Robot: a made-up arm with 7 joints.
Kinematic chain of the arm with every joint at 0, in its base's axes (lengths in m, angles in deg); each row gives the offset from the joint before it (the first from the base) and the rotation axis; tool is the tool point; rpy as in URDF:
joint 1: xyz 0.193 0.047 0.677 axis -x
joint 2: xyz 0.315 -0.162 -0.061 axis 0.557 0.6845 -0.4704
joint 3: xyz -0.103 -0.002 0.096 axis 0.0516 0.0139 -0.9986
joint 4: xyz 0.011 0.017 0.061 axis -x
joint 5: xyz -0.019 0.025 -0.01 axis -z
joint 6: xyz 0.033 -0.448 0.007 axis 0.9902 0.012 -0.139
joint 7: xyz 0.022 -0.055 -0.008 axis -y
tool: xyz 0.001 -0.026 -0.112 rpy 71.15 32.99 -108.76
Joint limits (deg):
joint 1: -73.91..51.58
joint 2: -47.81..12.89
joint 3: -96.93..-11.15
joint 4: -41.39..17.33
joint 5: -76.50..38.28
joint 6: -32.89..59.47
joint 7: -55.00..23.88
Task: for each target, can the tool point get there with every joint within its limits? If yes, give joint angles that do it. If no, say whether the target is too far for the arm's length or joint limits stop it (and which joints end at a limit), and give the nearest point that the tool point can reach.
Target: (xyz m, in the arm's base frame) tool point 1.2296 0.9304 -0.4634
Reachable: no: too far | nearest point 0.7060 0.2244 0.1902 | short by 1.095 m
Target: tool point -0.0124 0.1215 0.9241
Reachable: no: joint limits stop it (at a limit: joint 1, joint 3, joint 4, joint 5, joint 7) | nearest point 0.2075 0.1918 0.8794 | short by 0.235 m
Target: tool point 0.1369 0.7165 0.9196
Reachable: no: joint limits stop it (at a limit: joint 1, joint 2, joint 4, joint 5, joint 6) | nearest point 0.1958 0.4805 0.7951 | short by 0.273 m
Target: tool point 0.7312 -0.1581 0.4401
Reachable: yes | joints -41.66 -18.14 -50.69 -12.46 -3.01 46.26 -5.36
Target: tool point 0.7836 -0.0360 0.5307
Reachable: yes | joints -61.66 -34.51 -18.69 -19.29 -36.71 43.48 17.48
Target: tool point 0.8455 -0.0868 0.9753
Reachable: yes | joints 31.46 -34.33 -63.92 -6.44 6.12 -20.09 -11.44
